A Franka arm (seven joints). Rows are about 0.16 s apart.
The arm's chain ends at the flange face. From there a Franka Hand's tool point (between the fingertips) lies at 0.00 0.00 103.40 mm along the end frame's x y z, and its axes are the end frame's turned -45 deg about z.
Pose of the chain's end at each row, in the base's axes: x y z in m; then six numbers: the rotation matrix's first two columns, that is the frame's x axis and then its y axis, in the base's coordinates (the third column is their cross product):
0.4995 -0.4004 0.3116 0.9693 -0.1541 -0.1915 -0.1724 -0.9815 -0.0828
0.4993 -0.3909 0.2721 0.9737 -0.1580 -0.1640 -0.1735 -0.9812 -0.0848
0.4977 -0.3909 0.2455 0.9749 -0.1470 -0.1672 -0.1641 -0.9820 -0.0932
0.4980 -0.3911 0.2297 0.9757 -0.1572 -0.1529 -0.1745 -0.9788 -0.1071
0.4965 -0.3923 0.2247 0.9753 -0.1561 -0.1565 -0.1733 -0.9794 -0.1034
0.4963 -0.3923 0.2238 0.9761 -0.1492 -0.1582 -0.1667 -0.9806 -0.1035
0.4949 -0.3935 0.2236 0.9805 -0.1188 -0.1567 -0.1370 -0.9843 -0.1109
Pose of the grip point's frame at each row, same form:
0.4814 -0.3887 0.2105 0.8073 0.5851 -0.0769 0.5635 -0.8030 -0.1940
0.4840 -0.3794 0.1705 0.8112 0.5821 -0.0560 0.5658 -0.8055 -0.1759
0.4821 -0.3787 0.1440 0.8054 0.5904 -0.0523 0.5733 -0.7983 -0.1841
0.4843 -0.3775 0.1281 0.8133 0.5810 -0.0324 0.5665 -0.8033 -0.1838
0.4823 -0.3791 0.1231 0.8122 0.5822 -0.0375 0.5671 -0.8029 -0.1838
0.4819 -0.3791 0.1223 0.8081 0.5879 -0.0387 0.5723 -0.7989 -0.1850
0.4803 -0.3800 0.1221 0.7902 0.6120 -0.0324 0.5964 -0.7800 -0.1892

